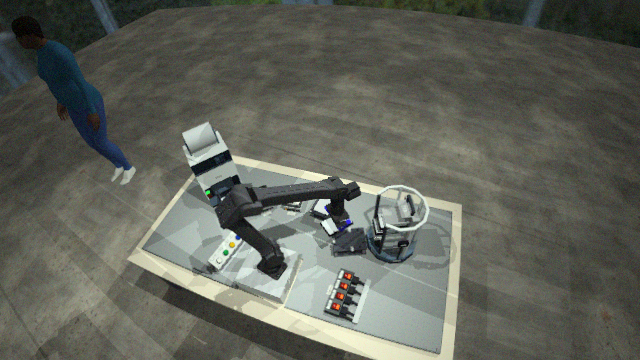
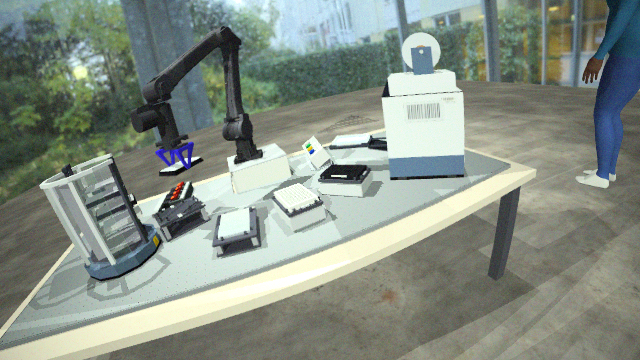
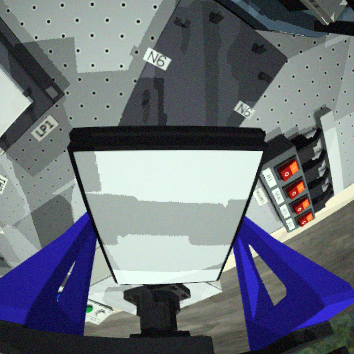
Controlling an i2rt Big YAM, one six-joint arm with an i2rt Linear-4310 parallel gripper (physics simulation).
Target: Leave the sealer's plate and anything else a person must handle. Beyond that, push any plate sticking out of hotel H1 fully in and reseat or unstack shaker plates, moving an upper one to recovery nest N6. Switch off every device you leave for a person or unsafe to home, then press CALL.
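Places are measured from the arm's base along level axes (x back, y left, z down), in metres.
Pixels of known places: gripper, fingertip midpoint: (image 1: 337,223) (image 2: 180,168) (image 3: 167,217); arm's base, origin of the base link: (image 1: 272,267) (image 2: 248,158) (image 3: 156,291).
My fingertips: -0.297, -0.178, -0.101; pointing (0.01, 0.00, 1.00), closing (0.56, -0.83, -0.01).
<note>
Ahead of a thing's pixels: the offset from my fingertips to its top centre, as dx, dy, dz. "spot": to the spot under its first point.
My gripper (image 1: 338,224) (image 2: 177,164) (image 3: 167,217) is shut on a white-topped plate with a black rim {+0.004, +0.002, -0.016} (image 1: 328,227) (image 2: 172,171) (image 3: 167,185). The plate is held in the air near the dark nest N6 {-0.017, -0.054, +0.112} (image 1: 349,242) (image 2: 181,212) (image 3: 200,70), whose visible top bears no plate. The round hotel (image 1: 387,256) (image 2: 120,269) stands beside N6, with plates on its shelves. A white plate {-0.120, +0.339, +0.119} (image 2: 298,197) and a black plate {-0.022, +0.505, +0.119} (image 2: 345,172) sit on separate light blocks. The sealer {+0.008, +0.810, -0.268} (image 1: 216,172) (image 2: 425,135) has a white plate {+0.126, +0.577, +0.063} (image 2: 351,140) on its tray. Four switches {spot: +0.247, -0.150, +0.138} (image 1: 340,295) (image 2: 178,191) (image 3: 296,190) glow orange-red.
A white plate {-0.161, +0.162, +0.141} (image 2: 235,223) (image 3: 10,107) rests on the nest by the LP1 label {spot: -0.063, +0.154, +0.186} (image 3: 44,128). The button box {+0.327, +0.460, +0.104} (image 1: 226,252) (image 2: 316,153) stands beside the arm's pale base block (image 1: 267,282) (image 2: 260,172). A person (image 1: 65,80) (image 2: 614,95) stands beyond the sealer end of the table.
</note>
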